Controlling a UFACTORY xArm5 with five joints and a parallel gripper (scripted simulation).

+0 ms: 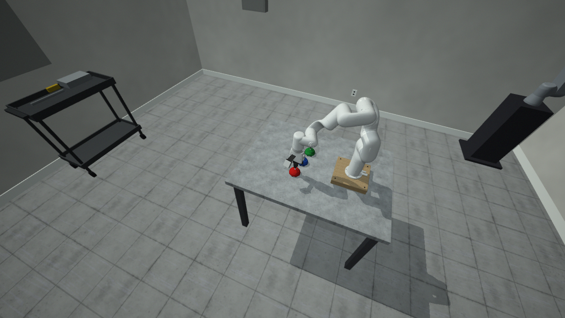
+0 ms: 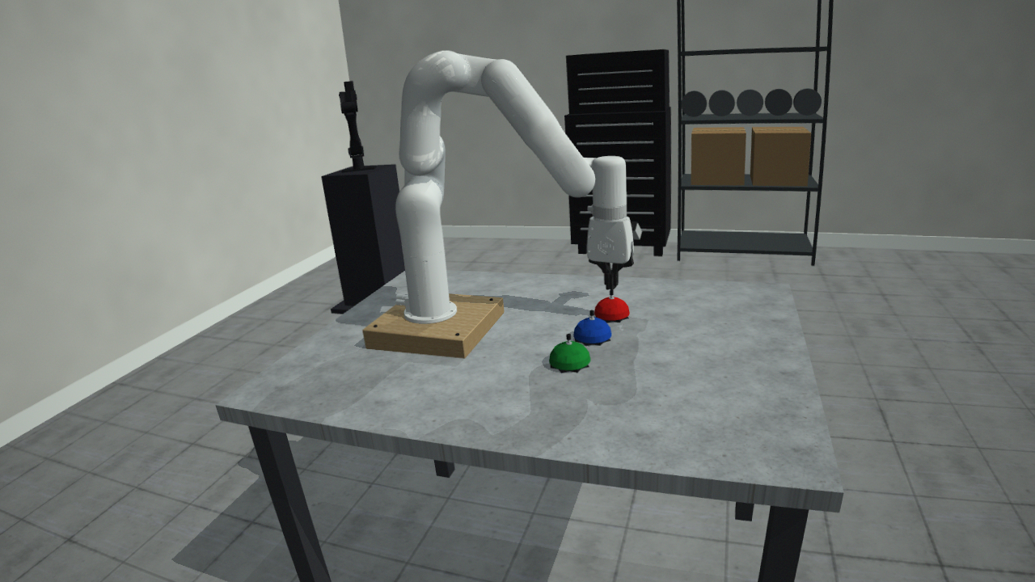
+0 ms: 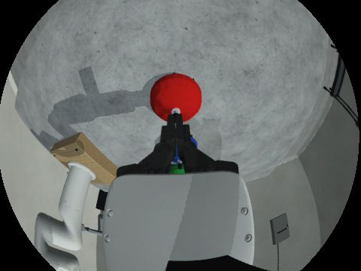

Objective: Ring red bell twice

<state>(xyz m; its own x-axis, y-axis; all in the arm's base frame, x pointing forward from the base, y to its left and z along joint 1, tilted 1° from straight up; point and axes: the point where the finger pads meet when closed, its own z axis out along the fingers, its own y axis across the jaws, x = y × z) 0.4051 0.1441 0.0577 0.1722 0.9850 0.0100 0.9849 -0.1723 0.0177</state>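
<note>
My hand is 5 cm above the red bell. Also, from my hand: green bell (25 cm to the right, 5 cm below, 4 cm behind); blue bell (12 cm to the right, 5 cm below, 2 cm behind).
</note>
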